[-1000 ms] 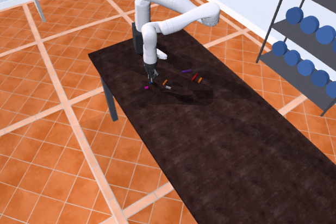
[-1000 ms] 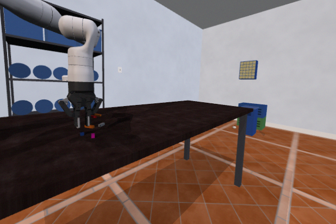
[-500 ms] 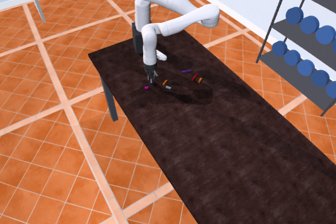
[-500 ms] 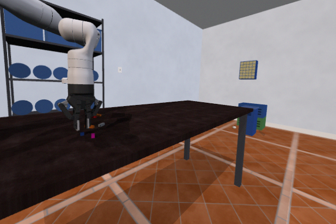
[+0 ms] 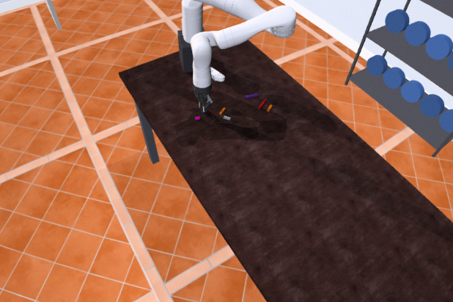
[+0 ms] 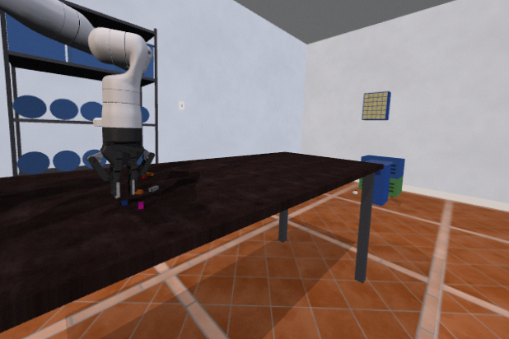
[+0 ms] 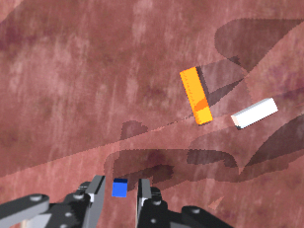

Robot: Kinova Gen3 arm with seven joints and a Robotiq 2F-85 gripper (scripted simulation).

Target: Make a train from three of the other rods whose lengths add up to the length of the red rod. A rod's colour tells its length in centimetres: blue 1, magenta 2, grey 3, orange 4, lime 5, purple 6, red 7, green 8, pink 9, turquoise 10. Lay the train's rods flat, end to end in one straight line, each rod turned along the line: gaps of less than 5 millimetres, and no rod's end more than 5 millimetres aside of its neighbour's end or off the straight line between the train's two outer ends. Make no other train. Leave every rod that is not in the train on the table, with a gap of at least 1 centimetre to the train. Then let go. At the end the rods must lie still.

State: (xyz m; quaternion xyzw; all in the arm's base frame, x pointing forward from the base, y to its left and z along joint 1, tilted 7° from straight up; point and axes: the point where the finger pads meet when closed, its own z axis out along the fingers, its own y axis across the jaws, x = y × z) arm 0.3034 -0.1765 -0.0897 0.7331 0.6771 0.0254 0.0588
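Right now my hand is 30 mm above the blue rod. Also, from my hand: purple rod: 60 mm ahead, 230 mm to the left, 30 mm below; grey rod: 100 mm ahead, 50 mm to the left, 30 mm below; magenta rod: 10 mm ahead, 50 mm to the right, 30 mm below.
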